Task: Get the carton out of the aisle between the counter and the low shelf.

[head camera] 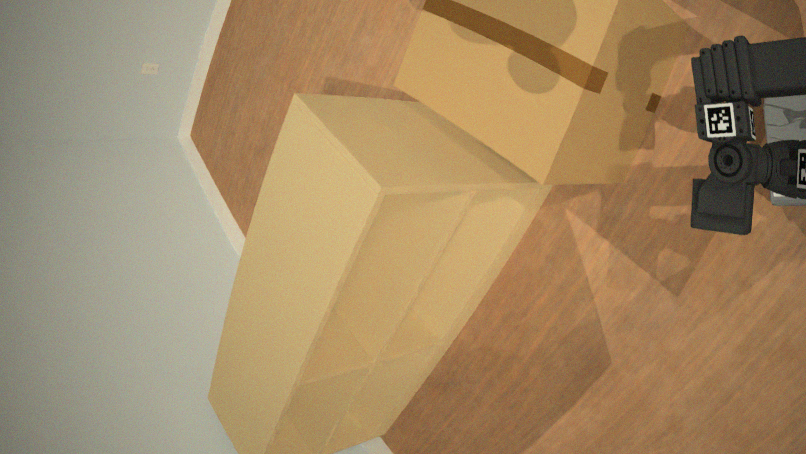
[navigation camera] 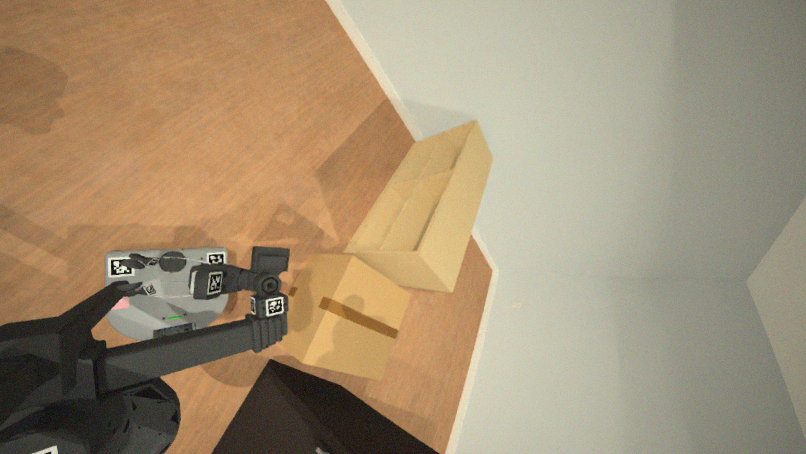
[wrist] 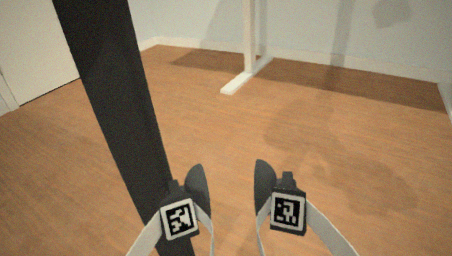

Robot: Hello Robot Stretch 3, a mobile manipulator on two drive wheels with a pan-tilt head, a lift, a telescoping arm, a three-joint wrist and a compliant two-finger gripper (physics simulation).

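Pixels of known places: gripper, fingertip midpoint: [navigation camera: 120,274]; robot's base, link origin: [navigation camera: 173,260].
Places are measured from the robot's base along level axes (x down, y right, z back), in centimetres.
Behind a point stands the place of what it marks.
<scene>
The tan carton [head camera: 479,101] {x -40.6, y 73.5, z 18.3 cm} [navigation camera: 349,344] {x -40.6, y 56.2, z 39.5 cm} with brown tape stands on the floor between the end of the low pale-wood shelf [head camera: 282,225] {x -61.0, y 116.8, z -4.8 cm} [navigation camera: 456,242] {x -61.0, y 116.4, z -2.1 cm} and the dark counter [navigation camera: 259,422] {x -31.0, y 21.3, z 60.2 cm}. In the head view its near corner meets the shelf's end edge; whether they touch I cannot tell. In the navigation view the counter's corner lies close to the carton's lower side. My gripper [navigation camera: 134,272] {x -54.9, y -8.4, z -0.6 cm} [wrist: 230,181] {x -54.9, y -8.4, z -0.6 cm} is open and empty, folded back over my base, apart from the carton. My wrist joints and arm end are beside the carton's near side; the fingers do not show in the head view.
My grey base [navigation camera: 169,298] {x -15.9, y -1.2, z 12.2 cm} is to the left of the carton in the navigation view. A wall [head camera: 101,225] {x -77.8, y 274.2, z -2.8 cm} [navigation camera: 592,169] {x -127.7, y 215.3, z -51.6 cm} runs behind the shelf and carton. In the wrist view my dark mast [wrist: 112,95] crosses the left side, and a white stand [wrist: 248,40] is by the far wall.
</scene>
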